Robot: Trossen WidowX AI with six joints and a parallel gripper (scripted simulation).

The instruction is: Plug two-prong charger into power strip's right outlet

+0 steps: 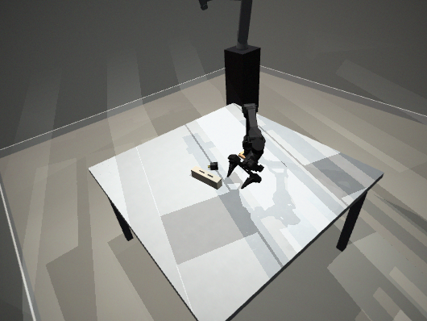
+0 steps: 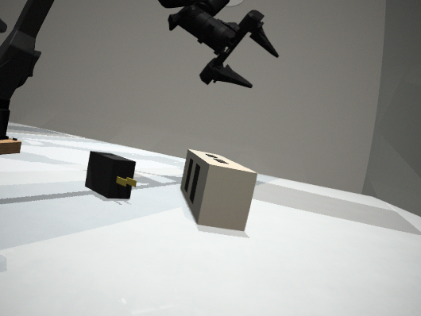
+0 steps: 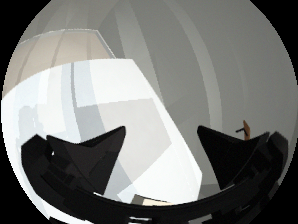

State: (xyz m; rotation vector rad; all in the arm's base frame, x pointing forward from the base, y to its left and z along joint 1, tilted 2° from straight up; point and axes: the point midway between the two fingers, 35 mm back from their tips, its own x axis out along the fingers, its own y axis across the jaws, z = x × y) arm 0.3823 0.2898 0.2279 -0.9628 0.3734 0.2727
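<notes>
My gripper tip is 37 cm to the left of the charger, 21 cm above it and 16 cm past it.
</notes>
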